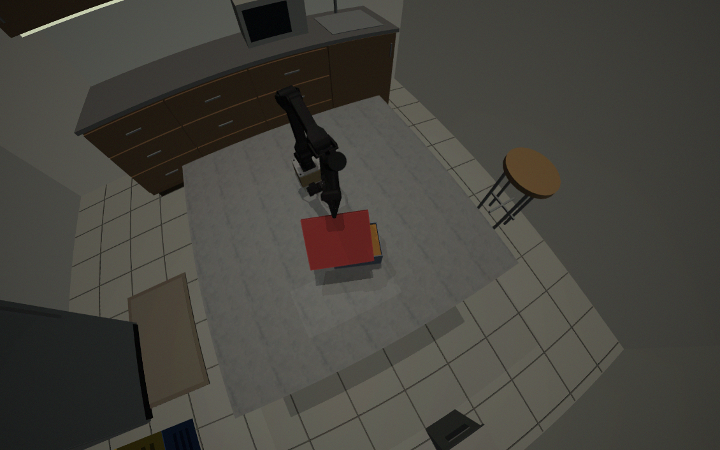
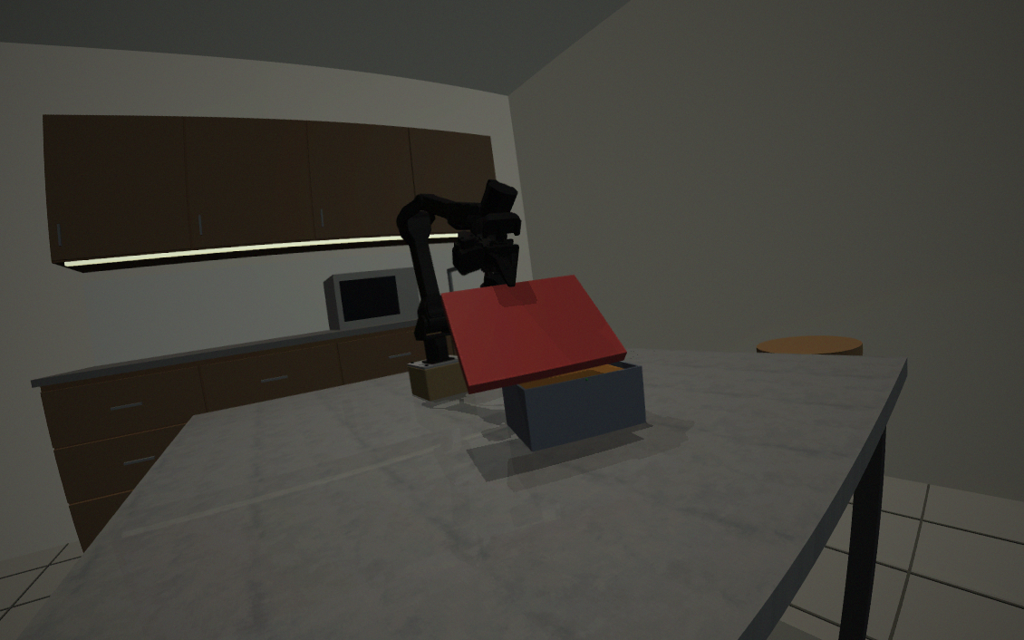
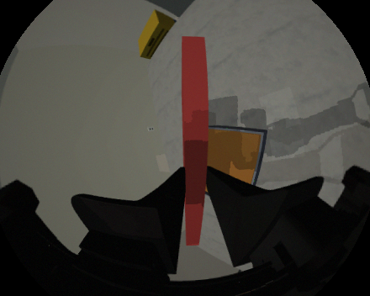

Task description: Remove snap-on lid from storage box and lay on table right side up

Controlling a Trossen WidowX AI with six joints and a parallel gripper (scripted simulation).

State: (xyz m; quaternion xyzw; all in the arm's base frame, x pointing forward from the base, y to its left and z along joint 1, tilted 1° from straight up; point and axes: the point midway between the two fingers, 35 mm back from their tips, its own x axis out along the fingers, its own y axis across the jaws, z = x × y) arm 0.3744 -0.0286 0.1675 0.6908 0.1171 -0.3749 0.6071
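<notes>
Right now the red lid is 6 cm ahead of my gripper tip, 2 cm to the right of it and 5 cm below it. From my gripper tip the other things lie so: storage box 6 cm ahead, 5 cm to the left, 18 cm below.
</notes>
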